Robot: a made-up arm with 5 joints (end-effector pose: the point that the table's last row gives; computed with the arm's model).
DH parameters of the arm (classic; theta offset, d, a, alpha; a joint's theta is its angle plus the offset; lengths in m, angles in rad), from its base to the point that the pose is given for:
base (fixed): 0 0 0 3.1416
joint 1: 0 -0.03 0.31 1.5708
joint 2: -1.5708 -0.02 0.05 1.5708
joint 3: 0 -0.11 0.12 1.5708
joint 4: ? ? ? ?
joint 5: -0.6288 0 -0.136 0
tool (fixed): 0.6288 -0.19 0 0
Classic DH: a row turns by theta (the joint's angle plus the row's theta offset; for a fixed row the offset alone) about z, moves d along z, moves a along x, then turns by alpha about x.
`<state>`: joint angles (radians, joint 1 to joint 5).
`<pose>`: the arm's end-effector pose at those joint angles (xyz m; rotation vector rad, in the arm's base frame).
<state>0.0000 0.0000 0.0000 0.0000 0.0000</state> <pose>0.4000 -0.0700 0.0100 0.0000 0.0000 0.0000</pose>
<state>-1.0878 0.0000 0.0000 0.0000 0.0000</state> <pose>0.2478 0.3217 0.0100 0.0000 0.0000 1.0878</pose>
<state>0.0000 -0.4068 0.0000 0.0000 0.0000</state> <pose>0.4006 -0.0700 0.0472 0.0000 -0.4068 0.0000</pose>
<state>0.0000 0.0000 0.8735 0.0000 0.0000</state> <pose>0.4000 -0.1058 0.0734 -0.8735 0.0000 0.0000</pose>
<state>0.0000 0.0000 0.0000 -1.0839 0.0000</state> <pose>0.2427 -0.0700 0.1288 0.0000 1.0839 0.0000</pose>
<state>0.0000 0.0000 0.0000 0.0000 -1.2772</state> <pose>0.5547 -0.0216 0.0100 0.0000 0.0000 -1.2772</pose>
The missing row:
joint 4: -1.5708 0.13 0.09 -1.5708
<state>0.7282 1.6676 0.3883 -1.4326 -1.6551</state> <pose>0.1716 -0.2558 0.0849 -1.8821 2.4435 -0.0324</pose>
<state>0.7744 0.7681 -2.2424 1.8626 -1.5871</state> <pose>0.0677 -0.4470 -0.2664 -0.6740 0.2660 1.5235</pose>
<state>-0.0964 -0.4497 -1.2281 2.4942 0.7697</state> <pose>0.5743 -0.2464 0.1357 0.0400 -2.3250 -1.1061</pose>
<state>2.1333 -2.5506 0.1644 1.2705 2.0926</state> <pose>-0.1782 0.2038 0.0160 2.0134 -1.4136 0.1104</pose>
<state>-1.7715 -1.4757 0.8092 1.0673 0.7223</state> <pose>0.0864 0.2109 0.2972 0.3034 -2.7208 0.6608</pose>
